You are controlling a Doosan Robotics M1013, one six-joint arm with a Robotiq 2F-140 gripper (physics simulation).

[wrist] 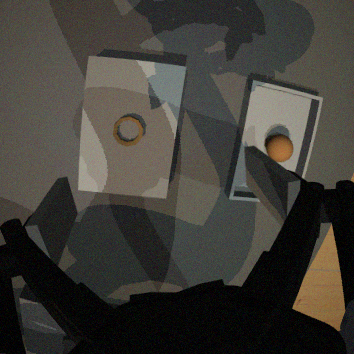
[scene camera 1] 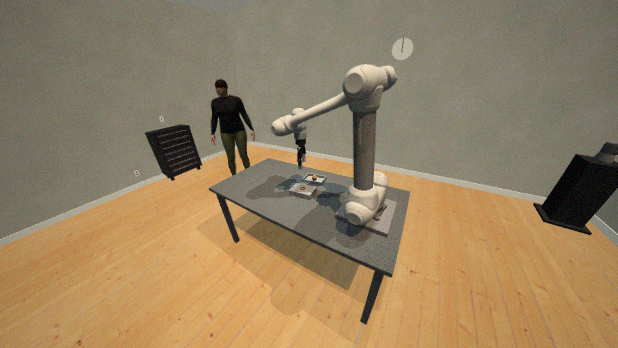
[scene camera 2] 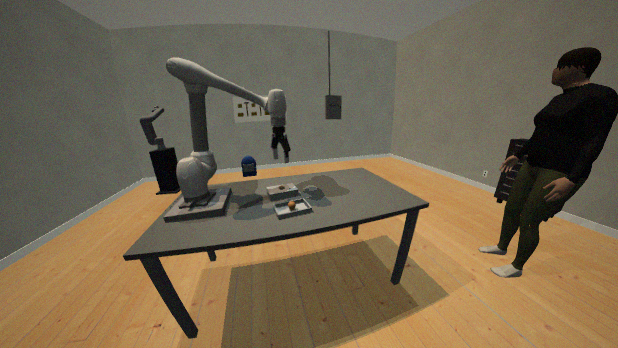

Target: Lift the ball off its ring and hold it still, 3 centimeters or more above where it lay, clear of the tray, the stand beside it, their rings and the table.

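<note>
The orange ball lies inside the shallow white tray. The ring under it cannot be made out. Beside the tray is the low, box-like stand, with an empty orange-brown ring on top. My gripper is open and empty, pointing down well above the table. In the wrist view the ball shows beyond the right finger, outside the gap between the fingers, and that finger's tip overlaps the tray's picture.
The grey table carries the tray, the stand and the arm's base plate. A person stands beyond the table's end, near a dark drawer cabinet. Shadows fall over the tray and stand.
</note>
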